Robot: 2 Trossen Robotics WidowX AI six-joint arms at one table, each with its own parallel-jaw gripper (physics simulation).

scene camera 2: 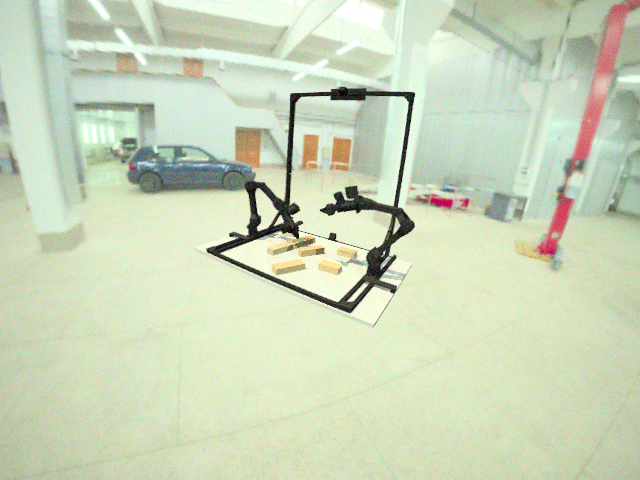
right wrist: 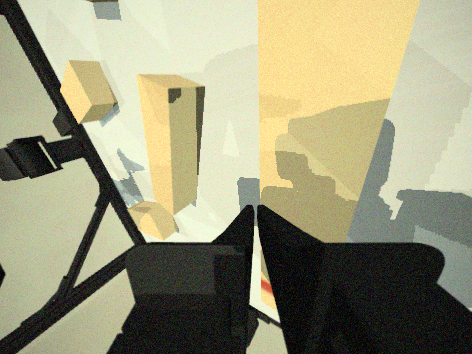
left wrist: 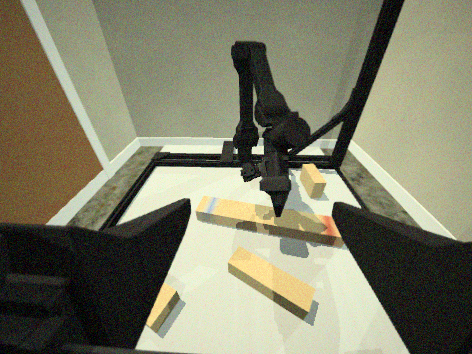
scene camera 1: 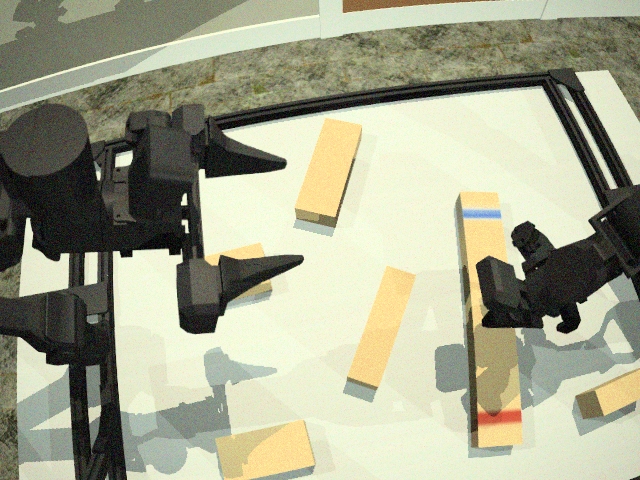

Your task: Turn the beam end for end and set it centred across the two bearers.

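Where they show: left gripper, fingertip midpoint: (scene camera 2: 324, 209) (left wrist: 261, 206) (scene camera 1: 294, 209); right gripper, fingertip midpoint: (scene camera 2: 298, 238) (right wrist: 254, 211) (left wrist: 278, 216) (scene camera 1: 484, 324); left arm's base, link origin: (scene camera 2: 373, 274) (right wrist: 81, 146) (scene camera 1: 89, 345); right arm's base, link origin: (scene camera 2: 252, 235) (left wrist: 244, 158).
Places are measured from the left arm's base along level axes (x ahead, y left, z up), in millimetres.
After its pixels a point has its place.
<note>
The long beam (scene camera 1: 483, 240) {x 617, y 47, z 19 mm} (scene camera 2: 279, 249) {x 596, y 85, z 10 mm} (left wrist: 240, 213) {x 600, y 12, z 19 mm} (right wrist: 330, 50) {x 616, y -2, z 19 mm}, with a blue band near one end and a red band near the other, lies flat on the table; in scene camera 1 its blue end is at the top. My right gripper (scene camera 1: 486, 321) {x 571, y -81, z 43 mm} (scene camera 2: 296, 236) {x 571, y -81, z 43 mm} (left wrist: 278, 216) {x 571, y -81, z 43 mm} (right wrist: 254, 211) {x 571, y -81, z 43 mm} is shut, its tips together with nothing between them, low over the beam's middle part. My left gripper (scene camera 1: 294, 210) {x 349, y -1, z 305 mm} (scene camera 2: 324, 210) {x 349, y -1, z 305 mm} (left wrist: 261, 206) {x 349, y -1, z 305 mm} is open, empty and high. The frames do not show which blocks are the two bearers; a narrow block (scene camera 1: 382, 328) {x 436, y -52, z 25 mm} (scene camera 2: 311, 251) {x 425, y -25, z 10 mm} (left wrist: 272, 281) {x 426, y -51, z 25 mm} (right wrist: 160, 130) {x 466, y -16, z 25 mm} lies beside the beam.
A thick block (scene camera 1: 328, 170) {x 412, y 210, z 19 mm} (scene camera 2: 288, 267) {x 396, y 251, z 14 mm} lies at the upper middle in scene camera 1. Other blocks lie partly behind the left gripper (scene camera 1: 253, 252), at the bottom (scene camera 1: 284, 446) {x 279, y -184, z 19 mm} and at the right edge (scene camera 1: 615, 395) {x 736, y -228, z 44 mm}. A black frame (scene camera 1: 382, 96) {x 538, y 360, z 0 mm} borders the table.
</note>
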